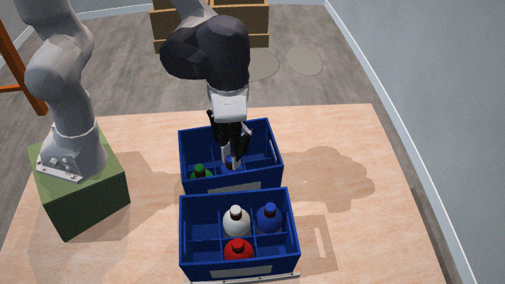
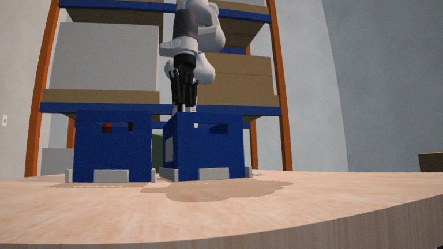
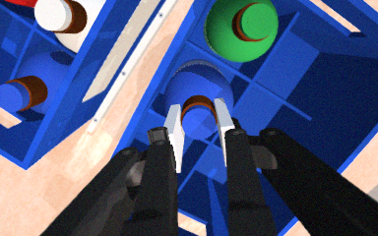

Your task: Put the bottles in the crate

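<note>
Now: hand 100 mm above the green-labelled bottle, 90 mm past it and 10 mm to the left of it. Round my hand: red bottle: 240 mm to the right, 100 mm below, 10 mm ahead; blue bottle: 140 mm to the right, 100 mm below, 90 mm ahead; white bottle: 150 mm to the right, 100 mm below, 10 mm ahead.
</note>
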